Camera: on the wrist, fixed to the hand. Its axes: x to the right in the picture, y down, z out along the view.
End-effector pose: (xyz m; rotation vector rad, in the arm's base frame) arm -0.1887 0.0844 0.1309 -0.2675 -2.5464 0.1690
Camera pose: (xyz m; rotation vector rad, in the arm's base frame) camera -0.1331 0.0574 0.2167 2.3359 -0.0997 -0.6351
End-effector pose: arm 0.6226 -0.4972 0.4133 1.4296 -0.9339 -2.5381
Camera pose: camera 0.7135 -0.5152 0.3623 -1.2109 -0.8871 -0.1940
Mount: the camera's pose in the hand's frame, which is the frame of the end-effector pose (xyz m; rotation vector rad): -0.0064 -0.0328 -0.1003 0.1707 0.8975 -2.9414
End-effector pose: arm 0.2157 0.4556 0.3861 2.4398 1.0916 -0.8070
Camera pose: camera 0.2230 0.5251 0.4654 0.6211 -2.1699 -0.1364
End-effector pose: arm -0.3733 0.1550 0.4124 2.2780 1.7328 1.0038
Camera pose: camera -0.4569 0.1309 0.4724 -1.8072 2.2565 0.4270
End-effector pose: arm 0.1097 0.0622 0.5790 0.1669 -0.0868 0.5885
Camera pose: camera 0.1261 0.0500 0.4753 0.0309 0.9771 -2.3048
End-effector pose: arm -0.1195 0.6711 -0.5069 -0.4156 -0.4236 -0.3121
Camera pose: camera -0.1042 0.5989 -0.5826 -0.8828 -0.2000 2.9136
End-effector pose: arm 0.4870 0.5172 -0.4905 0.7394 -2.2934 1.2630
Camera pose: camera 0.5229 0.5904 -0.4231 1.5230 0.7098 -0.1409
